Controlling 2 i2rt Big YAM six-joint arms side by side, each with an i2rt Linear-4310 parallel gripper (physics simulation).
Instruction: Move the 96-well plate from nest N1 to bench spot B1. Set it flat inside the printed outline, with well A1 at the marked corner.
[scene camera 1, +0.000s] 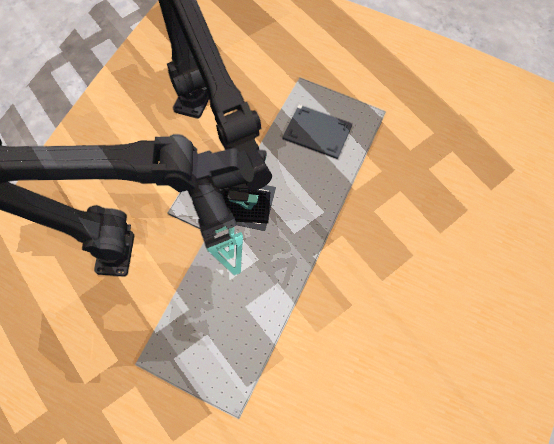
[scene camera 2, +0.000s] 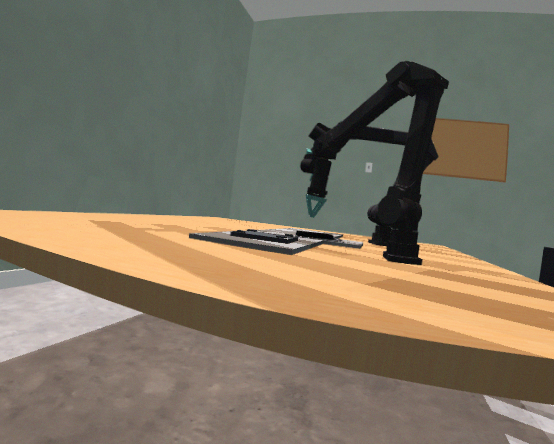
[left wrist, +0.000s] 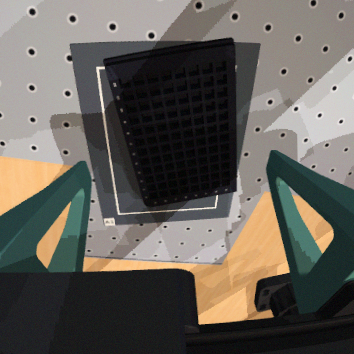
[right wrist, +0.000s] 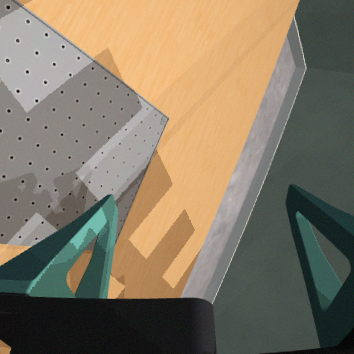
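Seen in the pictures: left gripper, fingertip midpoint: (scene camera 1: 252, 191) (scene camera 2: 311, 216) (left wrist: 178, 163); right gripper, fingertip midpoint: (scene camera 1: 234, 265) (right wrist: 200, 197); left arm's base, origin of the base link: (scene camera 1: 193, 99) (scene camera 2: 401, 260); right arm's base, origin of the base link: (scene camera 1: 115, 253) (scene camera 2: 381, 244) (left wrist: 289, 284).
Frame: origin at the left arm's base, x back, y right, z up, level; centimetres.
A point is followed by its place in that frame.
Observation:
The black 96-well plate (scene camera 1: 261, 212) {x -30.7, y 29.6, z 2.9 cm} (left wrist: 180, 135) {x -26.2, y 28.6, z 2.9 cm} lies on the dark B1 pad (scene camera 1: 271, 191) {x -30.9, y 23.3, z 3.0 cm} (left wrist: 91, 115), turned askew to the printed white outline (left wrist: 107, 135) {x -25.2, y 23.2, z 1.5 cm}. The outline shows along the plate's left and lower sides in the left wrist view; the plate covers most of its right side. The A1 label (left wrist: 109, 221) {x -15.6, y 23.0, z 1.5 cm} is off the plate's lower left corner; the plate's own marks are too small to read. Nest N1 (scene camera 1: 320, 131) {x -38.4, y 1.1, z 2.4 cm} (scene camera 2: 262, 236) {x -37.1, y -5.1, z 2.3 cm} holds no plate. My left gripper (scene camera 1: 244, 200) {x -27.8, y 27.5, z 8.9 cm} (scene camera 2: 313, 214) {x -27.8, y 27.5, z 8.9 cm} (left wrist: 178, 163) {x -27.8, y 27.5, z 8.9 cm} is open above the plate, not touching. My right gripper (scene camera 1: 235, 267) {x -33.3, y 52.4, z 27.8 cm} (right wrist: 200, 197) {x -33.3, y 52.4, z 27.8 cm} is open and empty.
The perforated metal board (scene camera 1: 220, 310) {x -29.2, y 56.3, z 1.3 cm} (right wrist: 35, 135) {x -32.1, y 55.5, z 1.3 cm} lies on the wooden table (scene camera 1: 425, 300) {x -76.4, y 38.6, z 0.0 cm} (scene camera 2: 175, 270) {x -38.5, y -47.2, z 0.0 cm}. The right arm's wrist crosses close beside the left arm's wrist, near the plate. The table's edge shows in the right wrist view.

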